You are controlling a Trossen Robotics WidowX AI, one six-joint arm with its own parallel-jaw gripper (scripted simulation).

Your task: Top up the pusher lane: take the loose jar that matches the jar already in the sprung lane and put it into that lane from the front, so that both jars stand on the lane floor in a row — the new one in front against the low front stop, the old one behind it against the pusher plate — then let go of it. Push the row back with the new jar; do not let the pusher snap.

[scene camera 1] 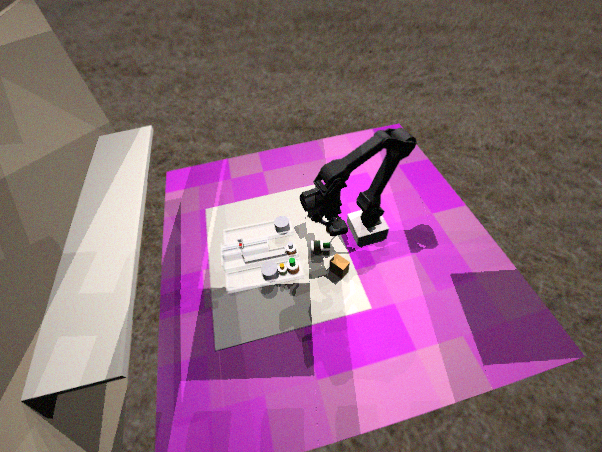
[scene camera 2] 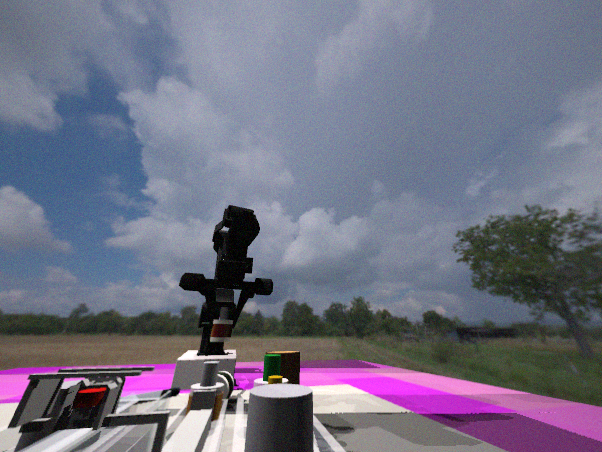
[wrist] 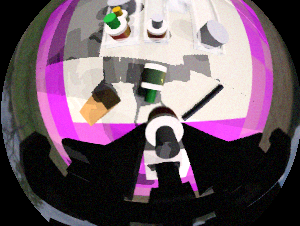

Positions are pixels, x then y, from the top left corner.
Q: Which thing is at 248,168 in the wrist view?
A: My gripper.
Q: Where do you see a brown box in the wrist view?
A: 100,103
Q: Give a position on a pusher lane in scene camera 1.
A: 231,259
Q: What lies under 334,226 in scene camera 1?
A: My gripper.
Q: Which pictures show my gripper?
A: Scene camera 1, scene camera 2 and the wrist view: all of them.
